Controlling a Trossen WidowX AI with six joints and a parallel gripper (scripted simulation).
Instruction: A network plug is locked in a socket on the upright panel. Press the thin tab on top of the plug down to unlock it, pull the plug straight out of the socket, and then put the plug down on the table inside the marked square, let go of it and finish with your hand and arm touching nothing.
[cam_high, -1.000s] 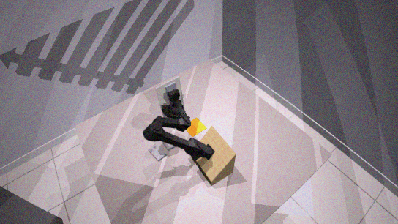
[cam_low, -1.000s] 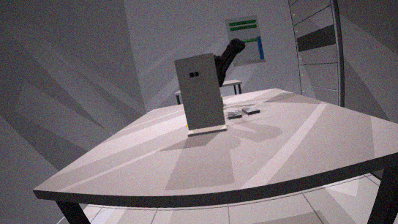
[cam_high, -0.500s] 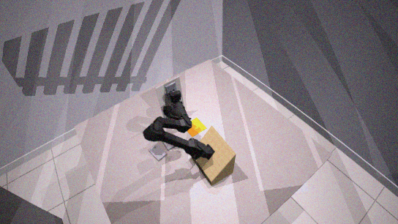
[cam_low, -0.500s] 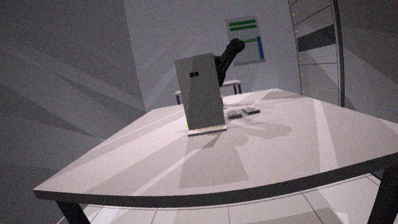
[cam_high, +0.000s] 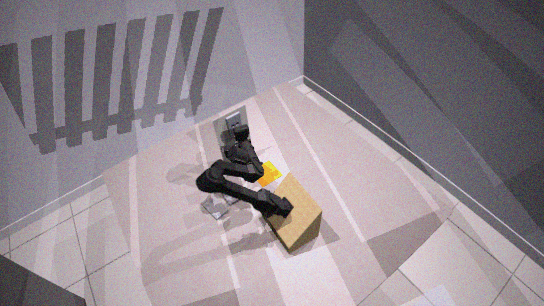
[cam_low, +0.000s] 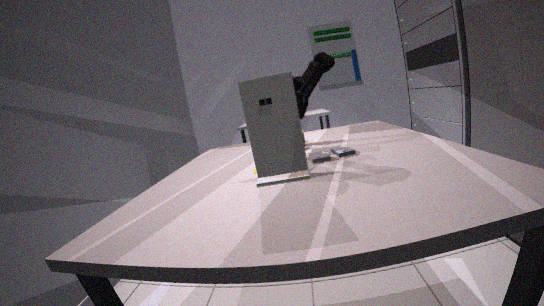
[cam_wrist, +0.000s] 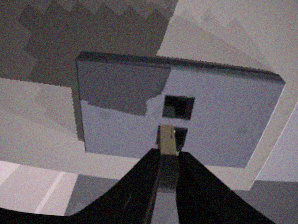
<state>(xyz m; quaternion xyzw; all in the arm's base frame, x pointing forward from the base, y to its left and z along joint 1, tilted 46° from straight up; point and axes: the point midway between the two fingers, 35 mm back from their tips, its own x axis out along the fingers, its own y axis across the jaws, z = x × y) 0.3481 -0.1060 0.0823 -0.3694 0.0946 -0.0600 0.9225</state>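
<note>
Right now the orange marked square is 250 mm below my gripper tip, 110 mm behind it and 60 mm to the right of it. The rest, counted from my gripper tip: grey panel 100 mm below, 60 mm ahead.
</note>
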